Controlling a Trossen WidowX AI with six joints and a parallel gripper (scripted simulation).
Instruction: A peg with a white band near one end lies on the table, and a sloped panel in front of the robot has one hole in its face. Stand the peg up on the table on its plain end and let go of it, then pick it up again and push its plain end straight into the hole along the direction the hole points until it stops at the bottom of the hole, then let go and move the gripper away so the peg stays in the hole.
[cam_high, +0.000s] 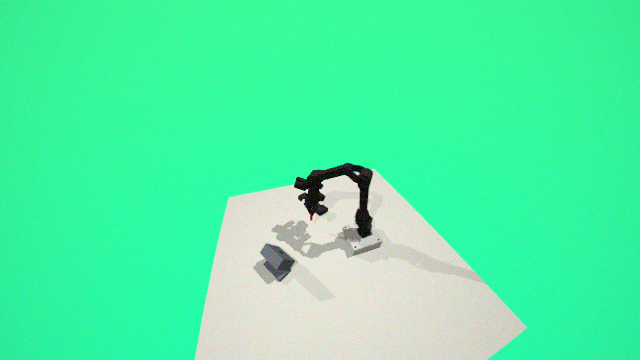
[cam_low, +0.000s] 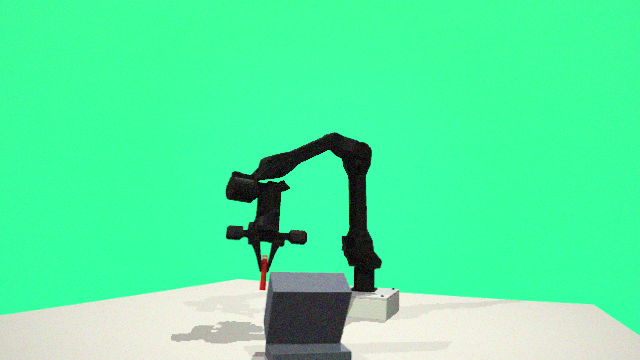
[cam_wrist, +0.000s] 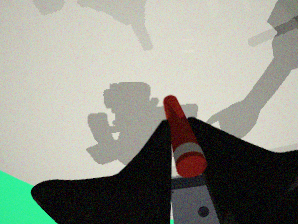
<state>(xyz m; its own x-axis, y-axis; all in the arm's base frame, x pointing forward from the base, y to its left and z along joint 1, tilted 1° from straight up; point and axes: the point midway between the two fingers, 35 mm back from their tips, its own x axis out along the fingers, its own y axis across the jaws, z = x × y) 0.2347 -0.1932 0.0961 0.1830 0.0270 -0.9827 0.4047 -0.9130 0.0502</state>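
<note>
The grey sloped panel is 23 cm ahead of my gripper tip, 18 cm to the left of it and 3 cm below it. The rest, counted from my gripper tip: red peg 2 cm above.
</note>
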